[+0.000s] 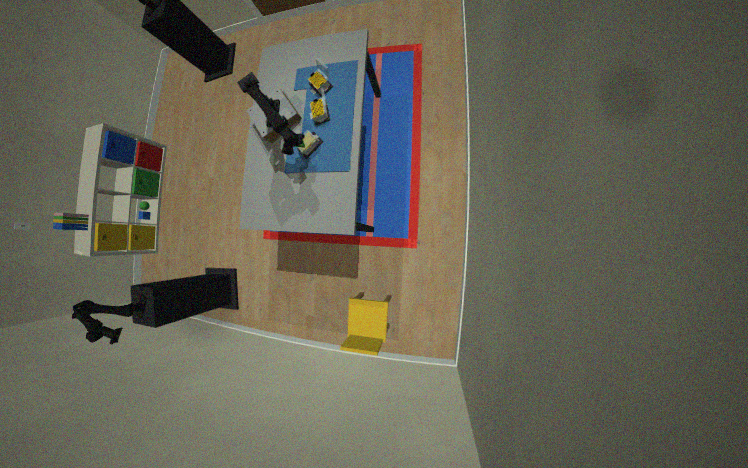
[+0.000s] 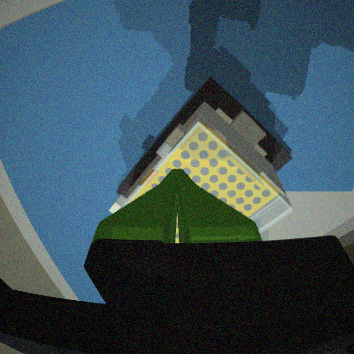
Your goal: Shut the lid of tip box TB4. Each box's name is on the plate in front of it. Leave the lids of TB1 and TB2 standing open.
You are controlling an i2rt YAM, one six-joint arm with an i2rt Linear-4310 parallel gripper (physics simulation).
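Note:
A tip box with a pale yellow, grey-dotted rack stands at the near end of the row. Its rack looks paler than the others, as if under a clear lid; whether that lid is fully down is hard to tell. My gripper is shut and empty, with its green fingertips over the box's edge; contact cannot be made out. Two more boxes, a middle one and a far one, show bright yellow racks. A faint raised panel shows by the far box. The name plates cannot be read.
The boxes stand on a blue mat on the grey table. A pale frame with upright sides stands around the arm's middle. A second black arm on a pedestal, a yellow chair and a shelf unit stand away from the table.

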